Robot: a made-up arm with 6 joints.
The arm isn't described. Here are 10 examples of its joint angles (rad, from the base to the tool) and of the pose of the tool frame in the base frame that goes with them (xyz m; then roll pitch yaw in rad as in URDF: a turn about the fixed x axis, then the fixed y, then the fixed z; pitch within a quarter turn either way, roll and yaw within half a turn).
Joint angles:
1: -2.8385 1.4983 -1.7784 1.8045 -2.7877 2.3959
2: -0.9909 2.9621 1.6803 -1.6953 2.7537 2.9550
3: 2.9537 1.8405 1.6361 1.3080 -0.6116 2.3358
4: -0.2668 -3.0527 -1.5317 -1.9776 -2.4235 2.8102
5: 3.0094 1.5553 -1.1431 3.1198 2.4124 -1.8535
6: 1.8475 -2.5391 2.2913 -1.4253 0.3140 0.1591
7: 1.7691 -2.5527 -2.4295 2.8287 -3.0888 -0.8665
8: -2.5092 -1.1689 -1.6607 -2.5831 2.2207 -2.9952
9: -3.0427 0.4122 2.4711 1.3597 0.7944 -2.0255
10: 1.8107 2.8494 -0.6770 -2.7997 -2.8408 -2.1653
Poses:
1: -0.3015 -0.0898 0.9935 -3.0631 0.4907 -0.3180
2: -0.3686 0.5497 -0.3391 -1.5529 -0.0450 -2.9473
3: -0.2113 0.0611 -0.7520 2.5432 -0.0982 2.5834
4: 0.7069 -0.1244 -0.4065 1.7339 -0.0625 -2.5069
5: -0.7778 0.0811 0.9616 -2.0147 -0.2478 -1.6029
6: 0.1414 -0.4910 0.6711 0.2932 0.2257 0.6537
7: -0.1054 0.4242 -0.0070 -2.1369 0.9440 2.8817
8: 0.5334 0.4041 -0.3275 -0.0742 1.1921 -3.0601
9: -0.4122 -0.1146 -0.1487 2.5544 0.5362 0.7042
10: -0.2081 0.7311 -0.7132 -1.0924 -0.8307 2.9111
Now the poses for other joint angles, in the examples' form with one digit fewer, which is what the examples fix.
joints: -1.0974 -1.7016 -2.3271 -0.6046 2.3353 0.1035
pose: 0.017 -0.056 -0.363 -1.614 -1.010 0.933
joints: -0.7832 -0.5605 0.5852 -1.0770 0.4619 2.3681
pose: -0.175 0.162 1.560 0.359 -0.316 0.445
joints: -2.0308 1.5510 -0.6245 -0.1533 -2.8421 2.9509
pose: -0.470 -1.004 0.709 -2.976 1.218 -1.903
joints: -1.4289 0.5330 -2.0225 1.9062 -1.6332 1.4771
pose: -0.127 0.540 0.766 -0.531 1.188 2.813
